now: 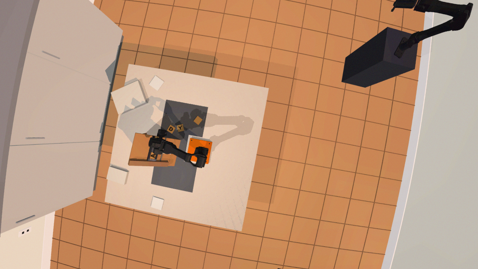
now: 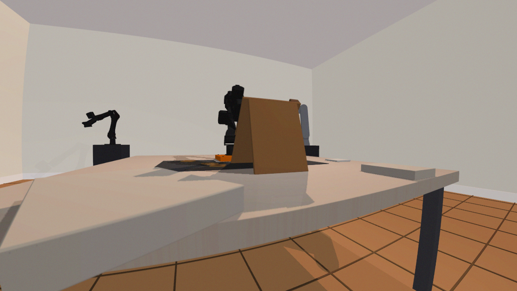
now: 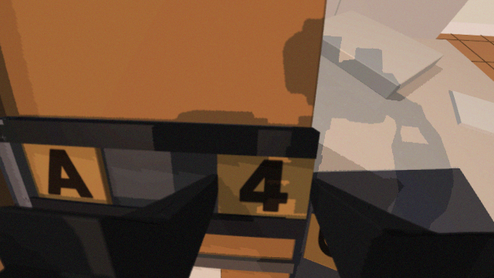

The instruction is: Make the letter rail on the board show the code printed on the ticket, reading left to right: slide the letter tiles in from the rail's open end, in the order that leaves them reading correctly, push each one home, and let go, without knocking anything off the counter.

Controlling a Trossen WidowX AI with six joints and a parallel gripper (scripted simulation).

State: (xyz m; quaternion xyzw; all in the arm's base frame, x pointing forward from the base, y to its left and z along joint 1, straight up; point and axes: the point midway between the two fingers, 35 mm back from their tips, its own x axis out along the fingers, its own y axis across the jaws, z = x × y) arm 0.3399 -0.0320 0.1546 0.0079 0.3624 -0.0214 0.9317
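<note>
Right now the white ticket is 80 mm below my gripper tip, 70 mm to the left of it and 60 mm behind it. Also, from my gripper tip: tile marked d 150 mm below, 100 mm to the right, 30 mm behind; tile marked y 150 mm below, 120 mm to the right, 110 mm behind; blank tile 250 mm behind, 220 mm to the right, 150 mm below.
</note>
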